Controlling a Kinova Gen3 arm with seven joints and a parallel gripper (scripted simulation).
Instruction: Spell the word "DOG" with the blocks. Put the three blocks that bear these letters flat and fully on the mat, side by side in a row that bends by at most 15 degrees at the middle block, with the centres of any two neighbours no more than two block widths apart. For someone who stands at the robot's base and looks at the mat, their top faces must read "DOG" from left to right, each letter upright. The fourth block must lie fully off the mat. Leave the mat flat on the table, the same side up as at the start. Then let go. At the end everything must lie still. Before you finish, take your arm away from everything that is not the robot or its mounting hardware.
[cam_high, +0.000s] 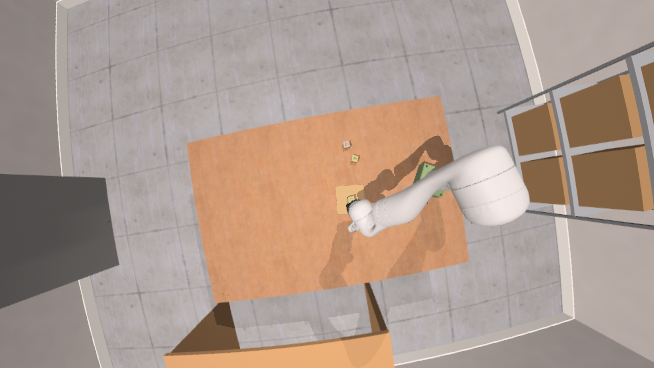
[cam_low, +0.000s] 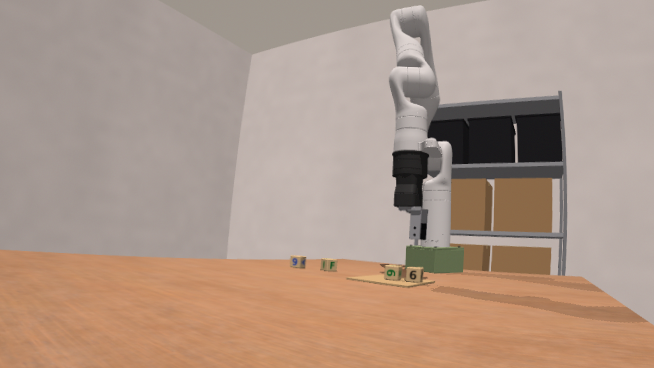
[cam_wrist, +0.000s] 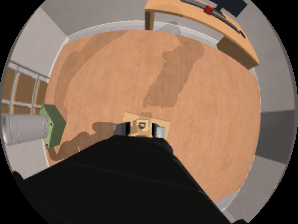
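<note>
My gripper is now 320 mm to the left of the blue-lettered block, 90 mm above it and 30 mm past it. From my hand the other things lie so: green-lettered block: 240 mm to the right, 90 mm below, 60 mm behind; tan mat: 110 mm below, 50 mm to the right; wooden block: 90 mm below, 50 mm to the right.
</note>
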